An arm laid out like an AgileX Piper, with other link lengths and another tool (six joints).
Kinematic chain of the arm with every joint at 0, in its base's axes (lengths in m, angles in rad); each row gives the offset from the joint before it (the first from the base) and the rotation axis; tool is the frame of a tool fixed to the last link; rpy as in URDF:
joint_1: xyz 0 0 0.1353 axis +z
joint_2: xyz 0 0 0 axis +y
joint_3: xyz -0.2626 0 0.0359 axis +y
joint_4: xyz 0.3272 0 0.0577 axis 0.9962 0 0.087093
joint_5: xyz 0 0 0 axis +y
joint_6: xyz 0.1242 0 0.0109 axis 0.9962 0 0.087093
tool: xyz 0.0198 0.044 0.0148 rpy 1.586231 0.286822 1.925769
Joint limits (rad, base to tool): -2.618..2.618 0..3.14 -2.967..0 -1.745..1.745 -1.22..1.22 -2.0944..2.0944
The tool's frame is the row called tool.
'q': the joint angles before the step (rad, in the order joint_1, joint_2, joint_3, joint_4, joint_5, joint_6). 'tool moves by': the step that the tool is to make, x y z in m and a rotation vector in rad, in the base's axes. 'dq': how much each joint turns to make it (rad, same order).
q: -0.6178, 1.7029, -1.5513, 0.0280, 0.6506, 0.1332
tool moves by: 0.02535, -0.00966, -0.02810, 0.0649, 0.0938, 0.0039
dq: 0.0148, 0.1457, -0.1405, -0.0152, 0.1086, 0.0202
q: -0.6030, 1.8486, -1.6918, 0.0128, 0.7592, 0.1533
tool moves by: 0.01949, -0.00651, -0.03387, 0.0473, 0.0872, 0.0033
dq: 0.0136, 0.1261, -0.1037, -0.0200, 0.0763, 0.0157
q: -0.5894, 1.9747, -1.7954, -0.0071, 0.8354, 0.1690
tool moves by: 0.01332, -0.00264, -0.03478, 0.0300, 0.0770, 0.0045
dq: 0.0137, 0.0991, -0.0645, -0.0249, 0.0465, 0.0134
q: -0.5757, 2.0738, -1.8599, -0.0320, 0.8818, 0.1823
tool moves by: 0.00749, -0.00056, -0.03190, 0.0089, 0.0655, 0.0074
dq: 0.0123, 0.0710, -0.0298, -0.0333, 0.0192, 0.0103
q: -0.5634, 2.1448, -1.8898, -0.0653, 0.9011, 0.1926
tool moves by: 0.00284, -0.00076, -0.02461, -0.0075, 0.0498, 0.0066
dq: 0.0085, 0.0452, -0.0081, -0.0380, 0.0018, 0.0099
